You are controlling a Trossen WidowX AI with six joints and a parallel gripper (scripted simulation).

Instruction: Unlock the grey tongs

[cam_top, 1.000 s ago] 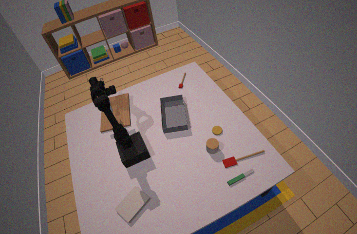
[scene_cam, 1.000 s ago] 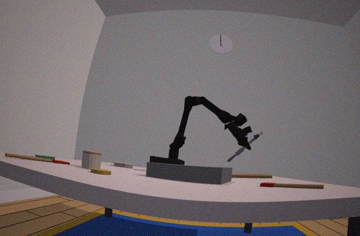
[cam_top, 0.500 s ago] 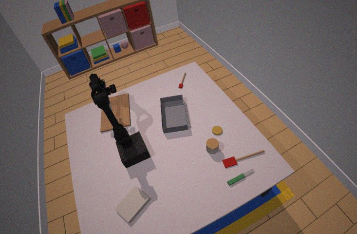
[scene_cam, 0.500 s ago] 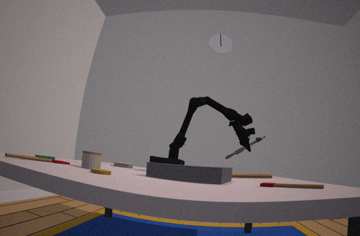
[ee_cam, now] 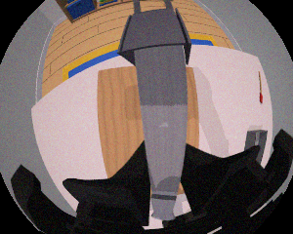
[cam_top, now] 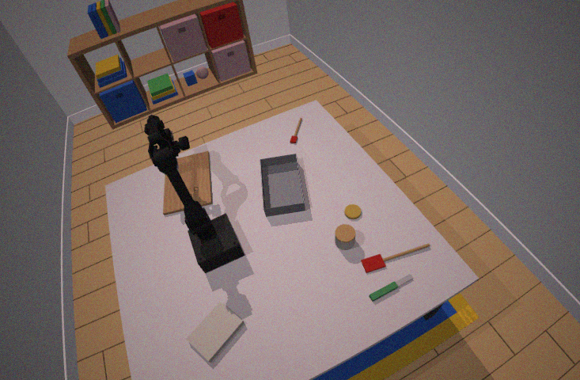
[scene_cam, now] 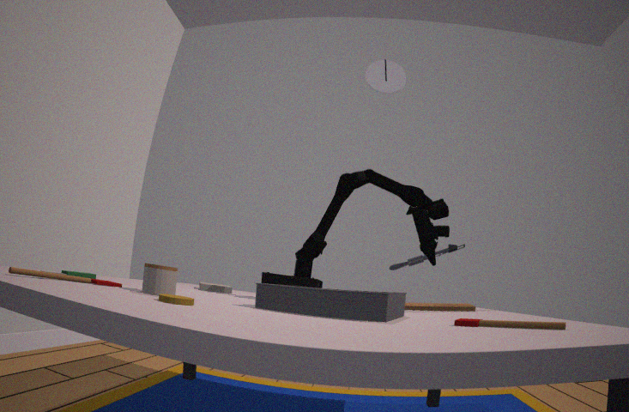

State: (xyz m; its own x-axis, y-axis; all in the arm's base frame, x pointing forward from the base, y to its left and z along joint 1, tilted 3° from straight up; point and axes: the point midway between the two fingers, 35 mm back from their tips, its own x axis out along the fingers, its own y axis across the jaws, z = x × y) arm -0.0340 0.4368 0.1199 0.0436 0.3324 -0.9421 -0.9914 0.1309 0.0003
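Right now the wooden board is 4 cm to the right of my gripper tip and 14 cm below it. Also, from my gripper tip: beige block (5 cm behind, 82 cm to the right, 14 cm below); then grey roasting tin (42 cm ahead, 30 cm to the right, 12 cm below); then yellow disc (64 cm ahead, 57 cm to the right, 14 cm below).
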